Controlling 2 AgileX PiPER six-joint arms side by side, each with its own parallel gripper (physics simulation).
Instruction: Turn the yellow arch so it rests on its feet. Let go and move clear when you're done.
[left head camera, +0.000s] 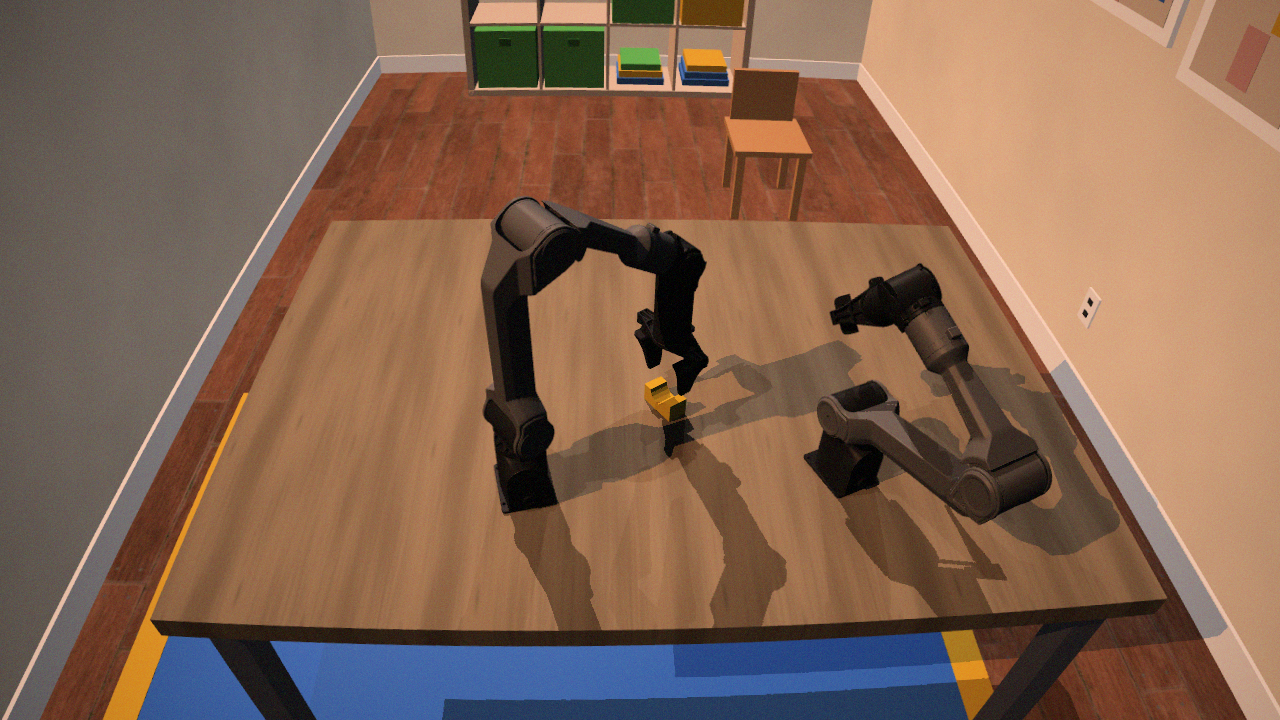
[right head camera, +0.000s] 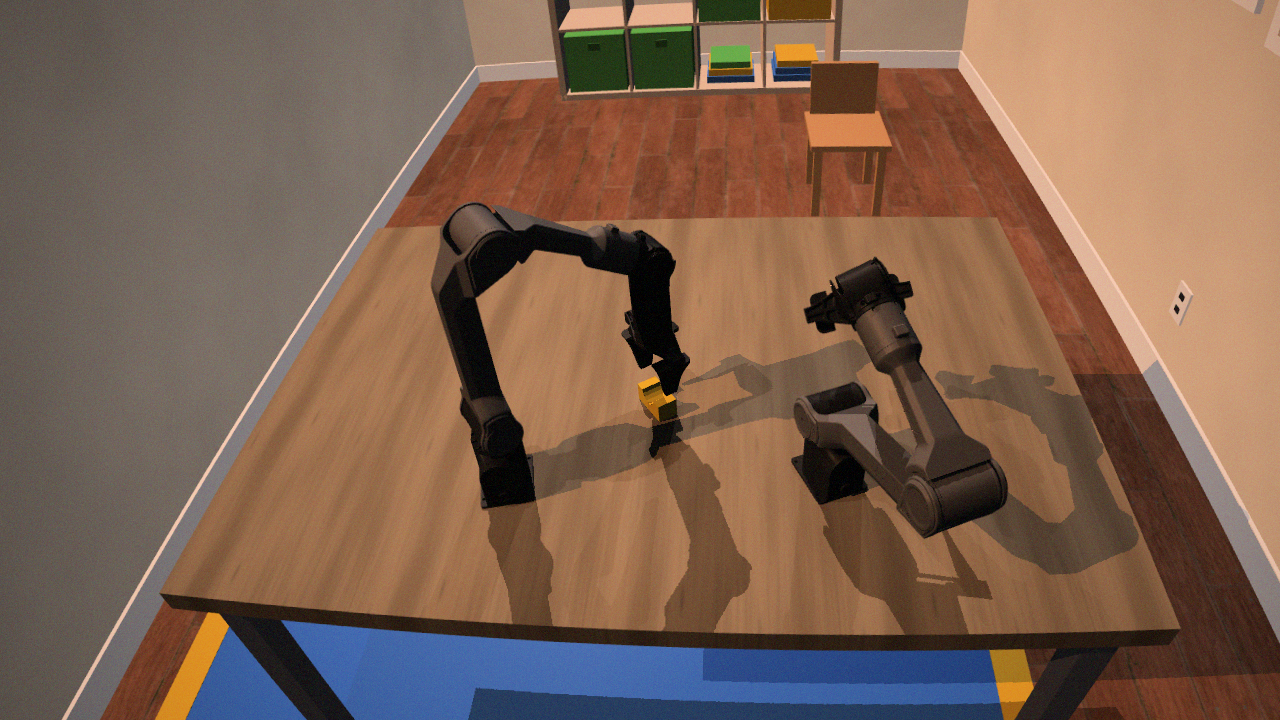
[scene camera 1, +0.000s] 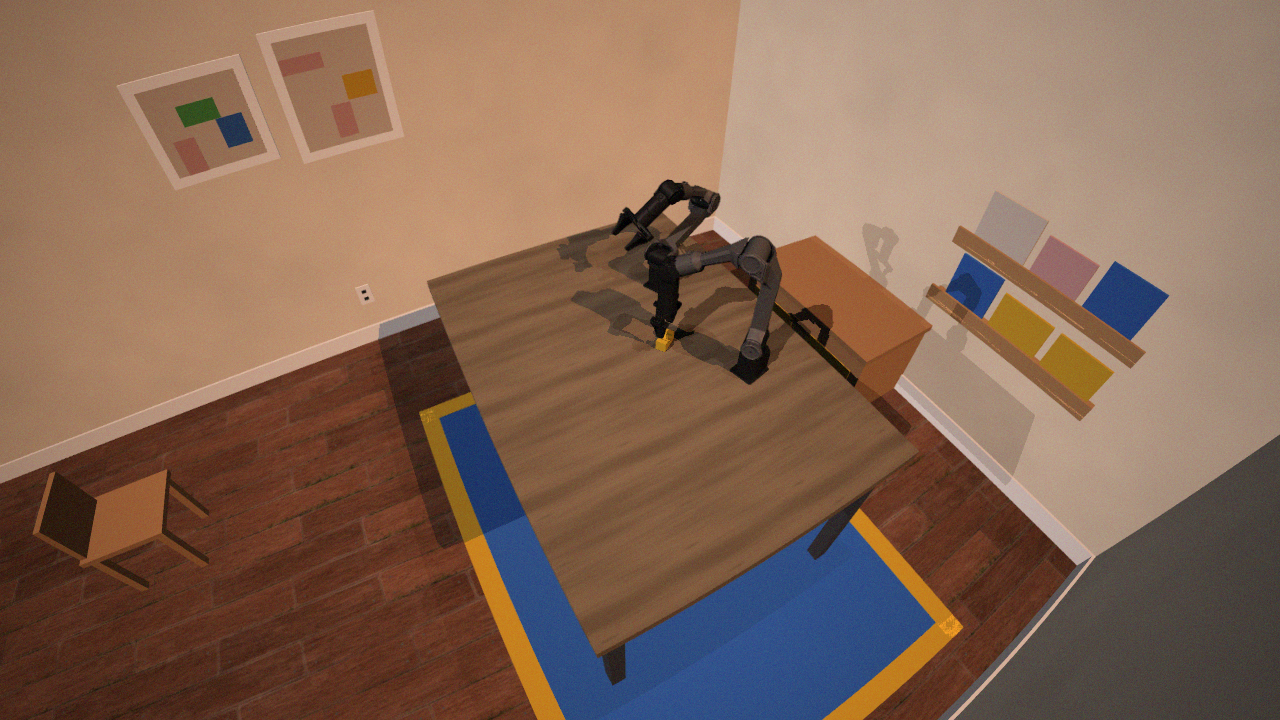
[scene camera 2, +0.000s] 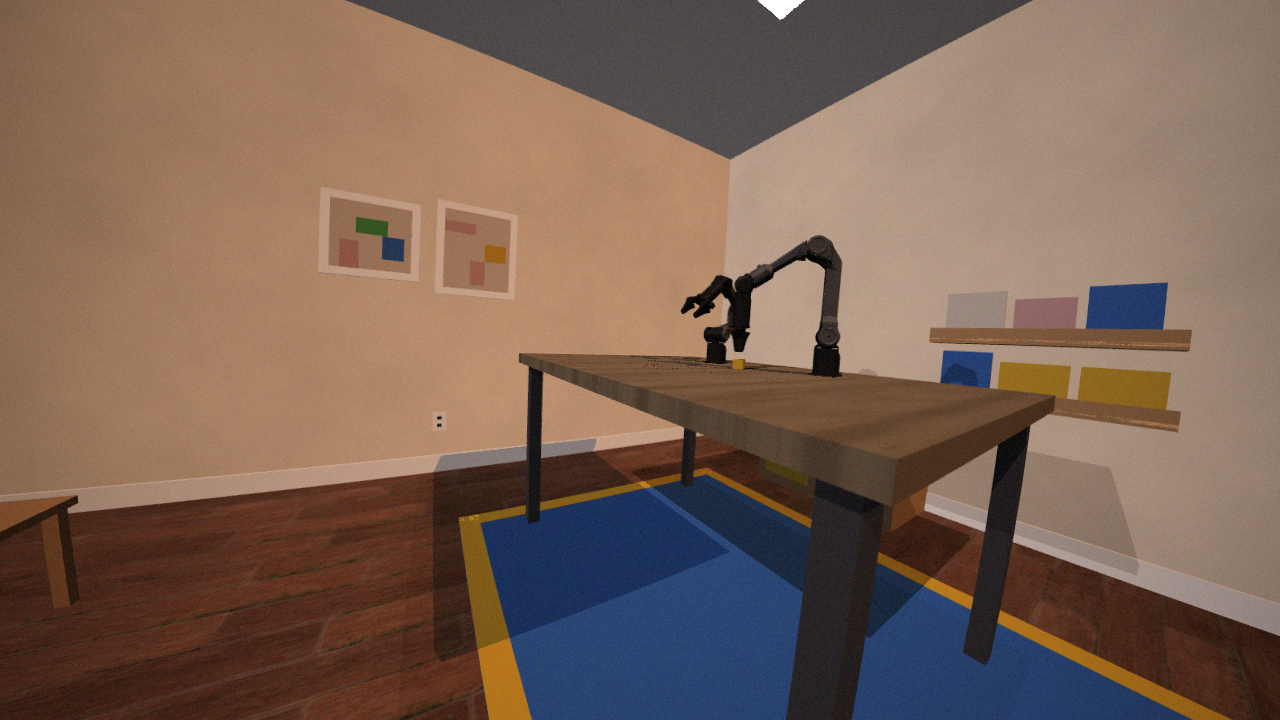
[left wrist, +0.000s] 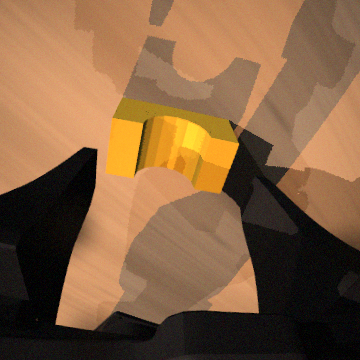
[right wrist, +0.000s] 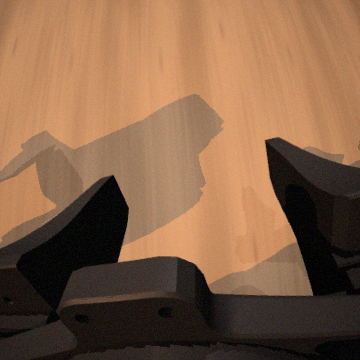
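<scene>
The yellow arch (left head camera: 665, 408) (right head camera: 659, 407) (scene camera 1: 663, 342) (scene camera 2: 738, 364) (left wrist: 124, 147) lies on its back on the table (left head camera: 375, 465) (right head camera: 358, 465), with its feet and hollow facing up. My left gripper (left head camera: 669, 374) (right head camera: 656, 377) (left wrist: 174, 180) points down just above the arch and is open. In the left wrist view the arch shows between and slightly beyond the fingertips, closer to the right-hand finger, with a gap on the left. My right gripper (left head camera: 839, 317) (scene camera 1: 624, 240) (right wrist: 191, 176) is open and empty, raised above the table well away from the arch.
The right arm is folded on the right of the head views. Arm shadows cross the table around the arch. A chair (left head camera: 767, 136) (scene camera 1: 129, 517) and a shelf unit stand beyond the table in the left head view. A cabinet (scene camera 1: 850, 295) stands behind the arms in scene camera 1.
</scene>
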